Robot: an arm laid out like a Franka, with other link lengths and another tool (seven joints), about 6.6 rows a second.
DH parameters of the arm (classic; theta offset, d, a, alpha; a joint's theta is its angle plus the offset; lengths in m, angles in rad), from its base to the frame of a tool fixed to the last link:
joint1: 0 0.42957 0 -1.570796
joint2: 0 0 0 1.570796
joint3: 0 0.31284 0.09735 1.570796
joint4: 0 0 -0.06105 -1.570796
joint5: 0 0.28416 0 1.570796
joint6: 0 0 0.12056 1.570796
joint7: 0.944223 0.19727 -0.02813 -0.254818
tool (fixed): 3.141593 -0.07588 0 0
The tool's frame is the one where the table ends.
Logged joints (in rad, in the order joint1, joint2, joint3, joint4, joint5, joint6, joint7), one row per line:
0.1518 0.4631 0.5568 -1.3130 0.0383 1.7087 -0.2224
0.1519 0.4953 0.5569 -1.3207 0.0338 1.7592 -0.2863
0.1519 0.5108 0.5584 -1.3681 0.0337 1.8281 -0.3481
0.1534 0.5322 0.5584 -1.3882 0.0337 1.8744 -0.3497
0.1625 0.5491 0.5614 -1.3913 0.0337 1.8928 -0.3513
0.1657 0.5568 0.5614 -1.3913 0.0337 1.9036 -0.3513
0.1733 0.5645 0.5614 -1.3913 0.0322 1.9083 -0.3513
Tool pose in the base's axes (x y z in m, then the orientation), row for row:
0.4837 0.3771 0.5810 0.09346 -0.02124 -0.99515 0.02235
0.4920 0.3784 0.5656 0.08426 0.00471 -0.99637 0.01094
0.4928 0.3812 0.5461 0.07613 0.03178 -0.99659 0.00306
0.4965 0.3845 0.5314 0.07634 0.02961 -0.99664 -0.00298
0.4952 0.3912 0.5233 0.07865 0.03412 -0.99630 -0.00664
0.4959 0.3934 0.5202 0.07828 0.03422 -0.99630 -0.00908
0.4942 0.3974 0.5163 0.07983 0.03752 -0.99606 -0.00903
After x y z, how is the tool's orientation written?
As a quaternion, w x y z.
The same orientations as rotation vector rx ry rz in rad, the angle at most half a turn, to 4 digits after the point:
-0.0630 -2.9530 0.0663
0.0141 -2.9727 0.0326
0.0953 -2.9877 0.0092
0.0888 -2.9874 -0.0089
0.1021 -2.9823 -0.0199
0.1025 -2.9830 -0.0272
0.1122 -2.9795 -0.0270

